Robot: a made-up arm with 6 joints.
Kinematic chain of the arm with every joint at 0, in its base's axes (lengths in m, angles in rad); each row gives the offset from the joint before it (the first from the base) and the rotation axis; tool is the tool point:
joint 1: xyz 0 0 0.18 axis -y
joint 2: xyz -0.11 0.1 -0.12 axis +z
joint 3: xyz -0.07 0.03 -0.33 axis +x
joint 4: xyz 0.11 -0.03 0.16 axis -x
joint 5: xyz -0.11 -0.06 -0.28 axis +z
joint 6: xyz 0.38 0.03 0 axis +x
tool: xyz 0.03 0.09 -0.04
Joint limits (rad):
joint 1: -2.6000..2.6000
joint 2: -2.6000..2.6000
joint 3: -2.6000..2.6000
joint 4: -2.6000..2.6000
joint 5: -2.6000..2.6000
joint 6: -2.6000..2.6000
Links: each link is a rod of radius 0.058 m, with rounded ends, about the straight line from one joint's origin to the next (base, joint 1, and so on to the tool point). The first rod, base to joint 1, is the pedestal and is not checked.
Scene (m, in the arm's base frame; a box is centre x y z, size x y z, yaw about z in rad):
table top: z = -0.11
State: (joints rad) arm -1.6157 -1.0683 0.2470 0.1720 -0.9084 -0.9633
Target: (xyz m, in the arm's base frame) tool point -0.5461 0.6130 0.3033
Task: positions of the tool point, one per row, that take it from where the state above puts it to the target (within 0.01 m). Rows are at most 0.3 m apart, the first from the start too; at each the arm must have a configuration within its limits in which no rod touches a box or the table.
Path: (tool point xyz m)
1: -0.6957 -0.1601 0.6319
2: -0.7107 0.0226 0.6692
3: -0.7080 0.2428 0.6210
4: -0.6590 0.4541 0.4899
5: -0.5461 0.6130 0.3033

